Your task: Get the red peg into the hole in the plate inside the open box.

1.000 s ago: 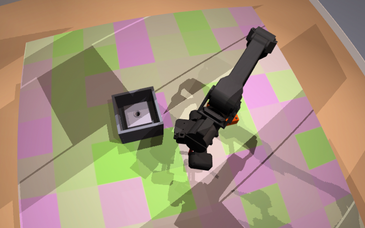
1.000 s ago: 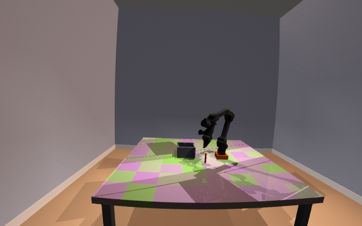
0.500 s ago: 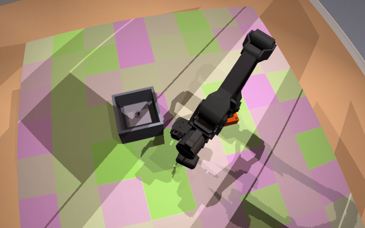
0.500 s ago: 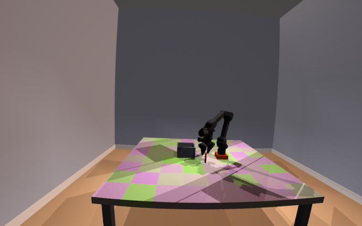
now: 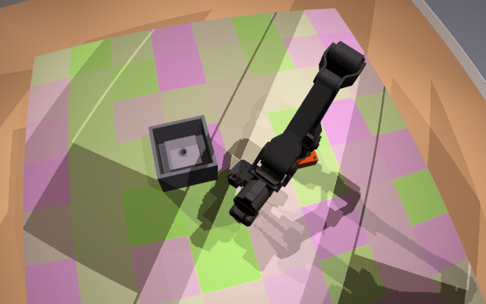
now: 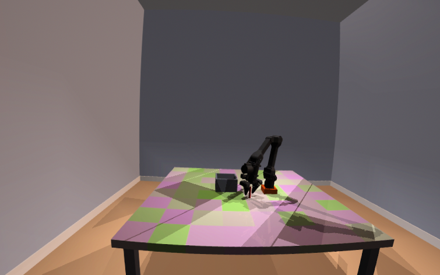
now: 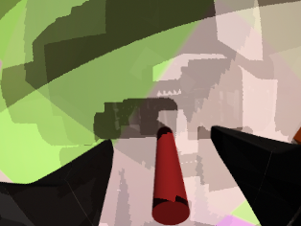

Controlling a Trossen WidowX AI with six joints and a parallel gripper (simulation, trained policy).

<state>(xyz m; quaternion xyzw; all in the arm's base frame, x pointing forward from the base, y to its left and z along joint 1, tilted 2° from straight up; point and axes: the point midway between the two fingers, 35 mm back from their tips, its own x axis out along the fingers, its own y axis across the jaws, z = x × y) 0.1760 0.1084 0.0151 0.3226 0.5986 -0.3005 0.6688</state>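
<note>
The plate lies 18 cm to the right of my gripper tip, 14 cm ahead of it and 2 cm above it. The rest, counted from my gripper tip: red peg (2 cm above, 1 cm behind); then dark grey box (18 cm to the right, 14 cm ahead).
</note>
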